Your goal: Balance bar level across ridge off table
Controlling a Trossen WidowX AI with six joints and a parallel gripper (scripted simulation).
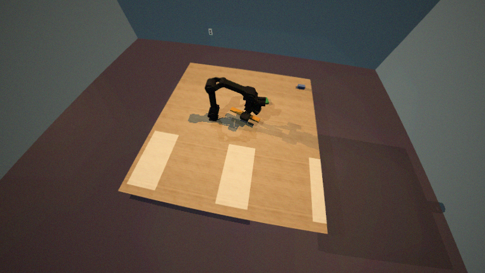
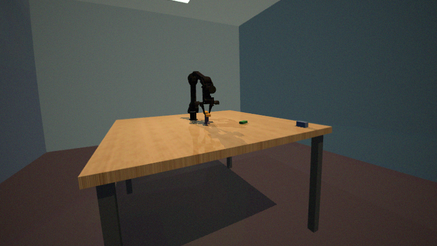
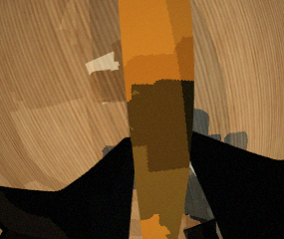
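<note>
Right now my gripper tip is 3 cm past the orange bar and 1 cm to the right of it. Round my gripper tip: blue block 46 cm ahead, 48 cm to the left, 6 cm below; green block 13 cm ahead, 24 cm to the left, 7 cm below.
</note>
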